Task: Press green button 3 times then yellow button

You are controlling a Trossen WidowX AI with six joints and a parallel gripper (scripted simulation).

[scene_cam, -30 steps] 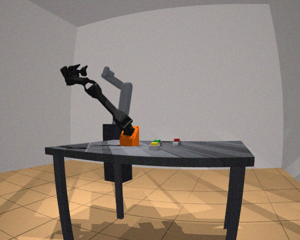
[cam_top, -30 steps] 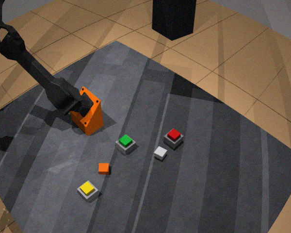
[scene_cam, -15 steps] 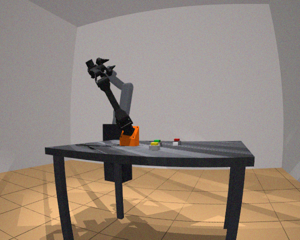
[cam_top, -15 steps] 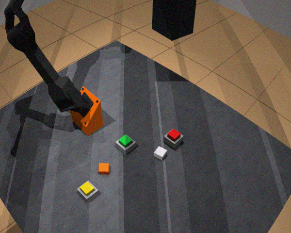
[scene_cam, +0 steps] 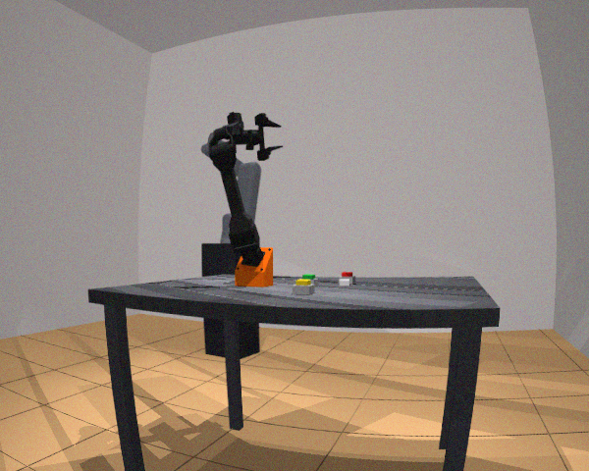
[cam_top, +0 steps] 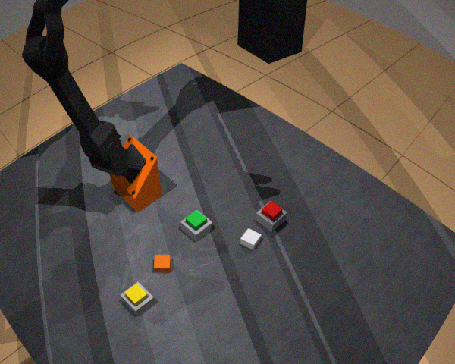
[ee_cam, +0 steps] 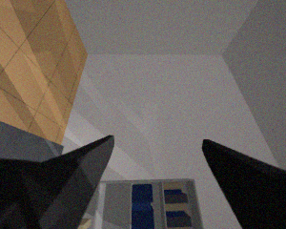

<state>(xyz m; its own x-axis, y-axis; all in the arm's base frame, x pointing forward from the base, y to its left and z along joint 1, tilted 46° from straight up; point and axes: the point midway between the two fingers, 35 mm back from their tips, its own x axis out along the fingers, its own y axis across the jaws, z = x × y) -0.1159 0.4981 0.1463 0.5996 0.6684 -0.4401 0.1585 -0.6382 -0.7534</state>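
Right now the green button is 22 cm ahead of my gripper tip, 22 cm to the right of it and 53 cm below it. The rest, counted from my gripper tip: red button: 30 cm ahead, 8 cm to the right, 53 cm below; then orange block: 26 cm ahead, 34 cm to the right, 55 cm below; then white block: 32 cm ahead, 15 cm to the right, 55 cm below.
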